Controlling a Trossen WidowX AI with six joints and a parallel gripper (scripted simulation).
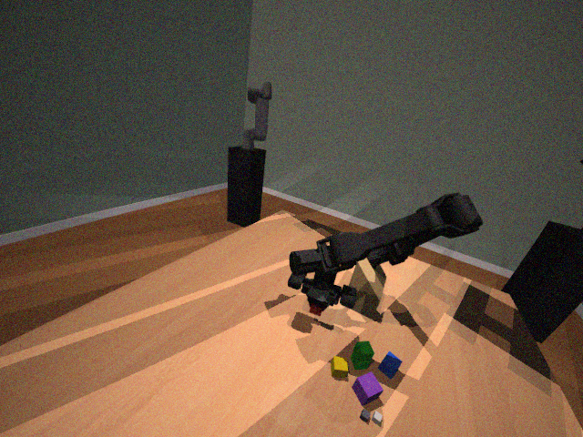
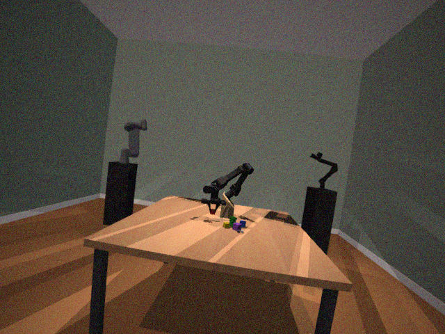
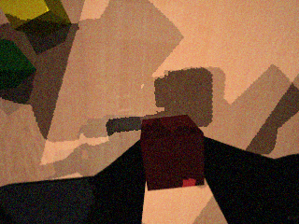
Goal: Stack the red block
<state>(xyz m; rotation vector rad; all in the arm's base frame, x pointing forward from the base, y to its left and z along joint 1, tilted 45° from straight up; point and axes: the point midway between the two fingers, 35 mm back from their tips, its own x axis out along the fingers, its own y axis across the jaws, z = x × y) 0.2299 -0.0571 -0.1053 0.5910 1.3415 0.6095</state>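
The green block is 150 mm to the left of my gripper tip, 60 mm ahead of it and 10 mm below it. Round my gripper tip: yellow block 110 mm to the left, 110 mm ahead, 50 mm below; then purple block 180 mm to the left, 140 mm ahead, 40 mm below; then red block 10 mm above.
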